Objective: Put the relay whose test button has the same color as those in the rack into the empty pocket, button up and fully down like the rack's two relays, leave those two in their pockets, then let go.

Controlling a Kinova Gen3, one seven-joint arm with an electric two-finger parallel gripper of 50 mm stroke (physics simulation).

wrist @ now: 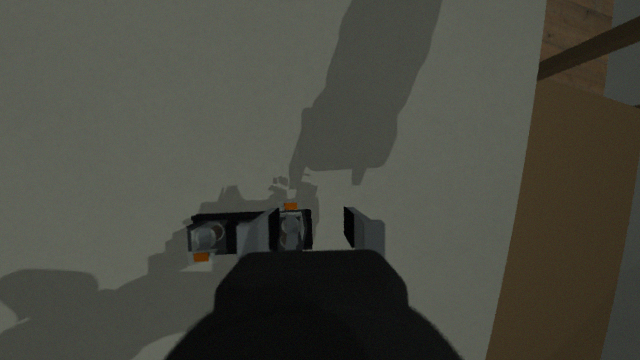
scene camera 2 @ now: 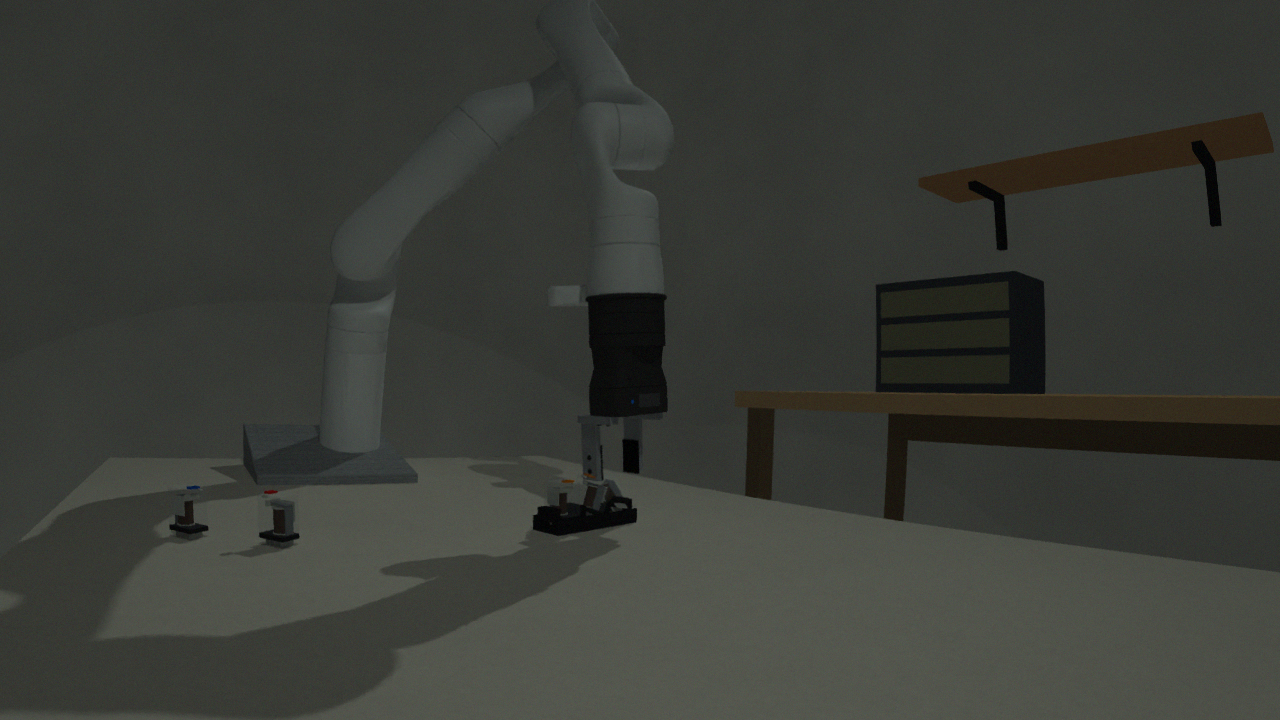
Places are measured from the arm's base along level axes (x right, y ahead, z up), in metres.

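Where they show: gripper, fingertip midpoint: [wrist: 311,221] [scene camera 2: 613,476]; arm's base at its link origin: [scene camera 2: 349,442].
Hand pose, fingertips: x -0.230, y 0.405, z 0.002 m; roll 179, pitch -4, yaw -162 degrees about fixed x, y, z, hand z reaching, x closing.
Each offset is from my fingertips to the centre of the thing. "spot": to the spot under its first point.
The black rack {dx +0.044, dy +0.030, dz -0.033 m} [scene camera 2: 586,522] [wrist: 308,242] stands on the table. A clear-cased relay with an orange button {dx +0.074, dy +0.040, dz -0.018 m} [scene camera 2: 562,497] [wrist: 205,237] is at its left end. Another orange-button relay {dx +0.014, dy +0.015, dz -0.019 m} [wrist: 291,230] is at its right end in the wrist view. In the scene view, the grey and brown relay parts {spot: dx +0.039, dy +0.043, dz -0.012 m} [scene camera 2: 597,495] towards the rack's right look tilted; how deep they sit is unclear. A finger hides the rack's middle in the wrist view. My gripper [scene camera 2: 612,472] [wrist: 311,221] is open and empty above the rack's right end. A red-button relay {dx +0.337, dy +0.066, dz -0.022 m} [scene camera 2: 280,519] and a blue-button relay {dx +0.416, dy +0.036, dz -0.022 m} [scene camera 2: 186,512] stand at the left.
The arm's grey base plate [scene camera 2: 268,456] is at the back left of the table. A wooden bench [scene camera 2: 895,405] [wrist: 570,200] stands beyond the table's right edge, with a dark drawer cabinet [scene camera 2: 1027,335] on it. A wall shelf [scene camera 2: 1109,161] is above.
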